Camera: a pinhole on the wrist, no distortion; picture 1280 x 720 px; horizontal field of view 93.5 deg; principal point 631.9 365.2 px. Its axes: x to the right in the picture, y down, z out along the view. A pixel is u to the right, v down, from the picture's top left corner.
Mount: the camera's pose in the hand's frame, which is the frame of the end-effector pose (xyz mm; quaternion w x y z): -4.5 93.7 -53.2 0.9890 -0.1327 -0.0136 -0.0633
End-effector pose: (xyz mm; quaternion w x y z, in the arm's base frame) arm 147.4 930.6 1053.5 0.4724 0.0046 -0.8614 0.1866
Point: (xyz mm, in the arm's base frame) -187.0 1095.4 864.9
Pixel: 718 497
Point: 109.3 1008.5 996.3
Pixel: 599 224
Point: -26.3 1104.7 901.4
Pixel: 625 583
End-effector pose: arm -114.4 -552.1 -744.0 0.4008 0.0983 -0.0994 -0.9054
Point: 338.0 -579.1 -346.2
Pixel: 122 680
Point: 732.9 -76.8 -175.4
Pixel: outside the picture
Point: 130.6 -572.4 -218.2
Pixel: 410 438
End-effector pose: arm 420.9 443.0 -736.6 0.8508 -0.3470 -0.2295 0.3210
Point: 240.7 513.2 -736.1
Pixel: 436 221
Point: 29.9 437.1 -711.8
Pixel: 136 210
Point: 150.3 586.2 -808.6
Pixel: 407 510
